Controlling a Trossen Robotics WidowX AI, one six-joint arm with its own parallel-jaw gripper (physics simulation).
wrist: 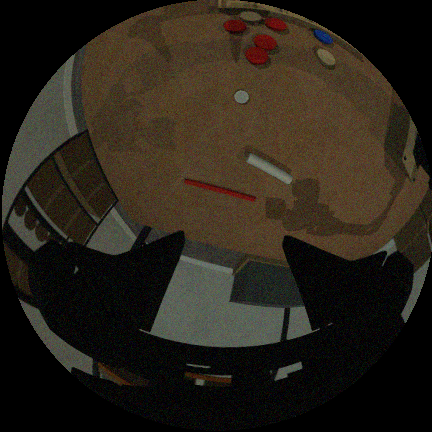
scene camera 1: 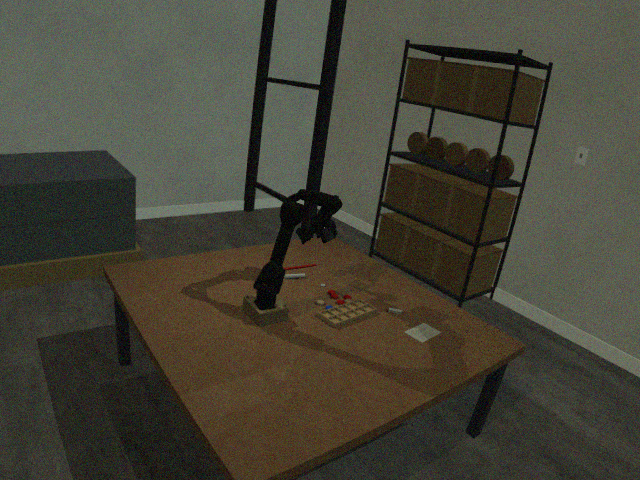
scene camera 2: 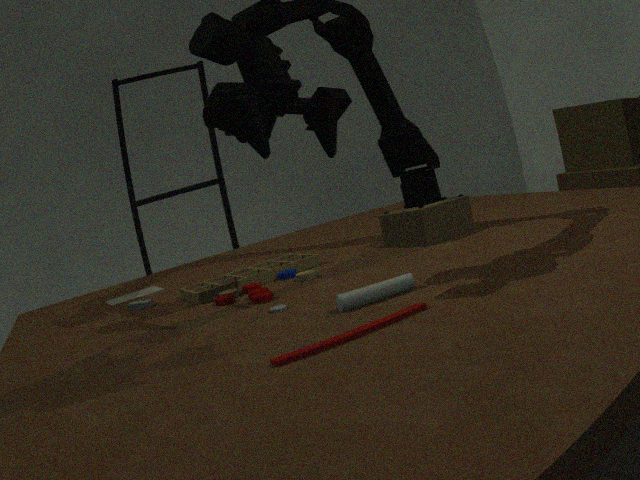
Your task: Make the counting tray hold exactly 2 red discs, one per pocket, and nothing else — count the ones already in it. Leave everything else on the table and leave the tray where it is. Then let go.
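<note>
The counting tray [scene camera 1: 356,319] [scene camera 2: 199,295] lies on the table in front of the arm's base; no red disc shows in its pockets in scene camera 1, though the view is dim. Several red discs lie close together on the table beside the tray, among them one red disc [scene camera 1: 332,293] [scene camera 2: 261,295] [wrist: 256,55], another red disc [wrist: 265,42], a third red disc [scene camera 2: 224,299] [wrist: 235,26] and a further one [wrist: 276,24]. My gripper [scene camera 1: 317,239] [scene camera 2: 299,155] [wrist: 234,238] is open and empty, high above the table and apart from the discs.
A blue disc [scene camera 1: 328,307] [scene camera 2: 287,274] [wrist: 323,36] and a cream disc [scene camera 1: 320,302] [wrist: 326,58] lie by the tray. A tan disc [wrist: 250,16], white disc [scene camera 2: 278,308] [wrist: 241,97], white cylinder [scene camera 2: 375,292] [wrist: 269,168], red rod [scene camera 2: 348,334] [wrist: 220,190], grey piece [scene camera 1: 394,310] and white sheet [scene camera 1: 422,332] lie around.
</note>
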